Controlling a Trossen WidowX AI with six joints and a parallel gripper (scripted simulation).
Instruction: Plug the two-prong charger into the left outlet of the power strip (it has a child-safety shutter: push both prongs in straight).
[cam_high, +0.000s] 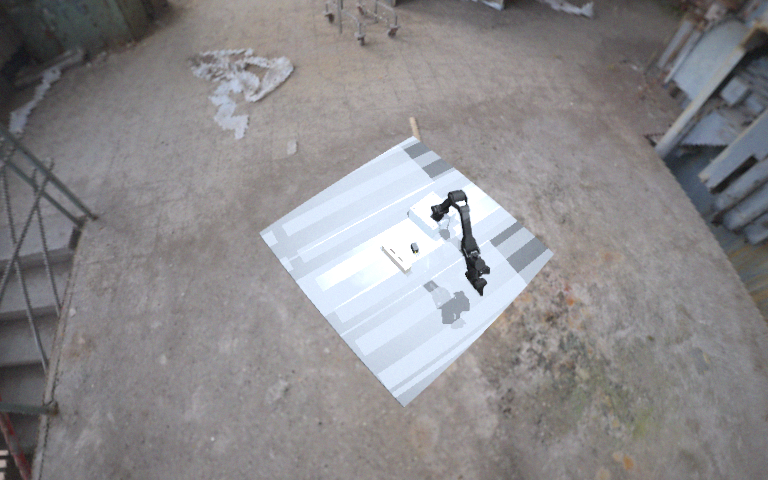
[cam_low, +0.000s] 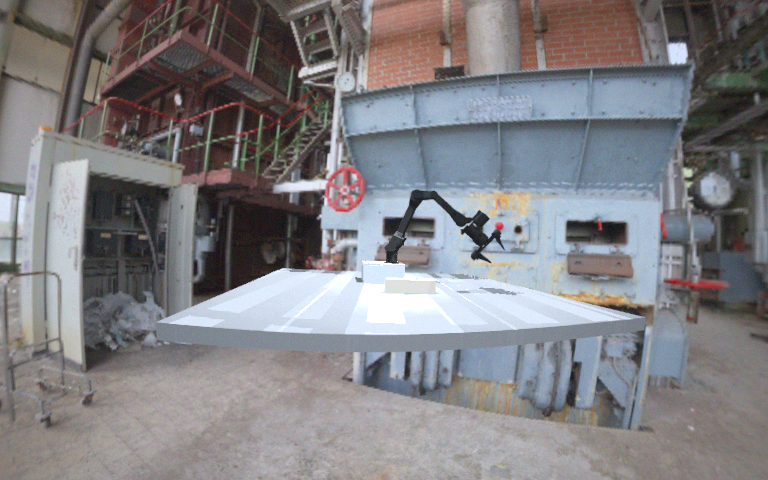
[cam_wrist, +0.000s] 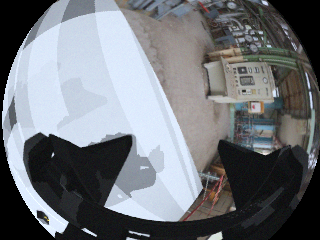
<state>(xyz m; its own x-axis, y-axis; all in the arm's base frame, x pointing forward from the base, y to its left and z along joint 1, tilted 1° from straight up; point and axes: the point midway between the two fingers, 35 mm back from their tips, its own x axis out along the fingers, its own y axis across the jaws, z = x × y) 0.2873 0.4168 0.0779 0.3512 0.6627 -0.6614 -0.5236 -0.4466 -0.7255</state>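
My gripper tip is now 430 mm to the left of the black two-prong charger, 130 mm above it and 80 mm past it.
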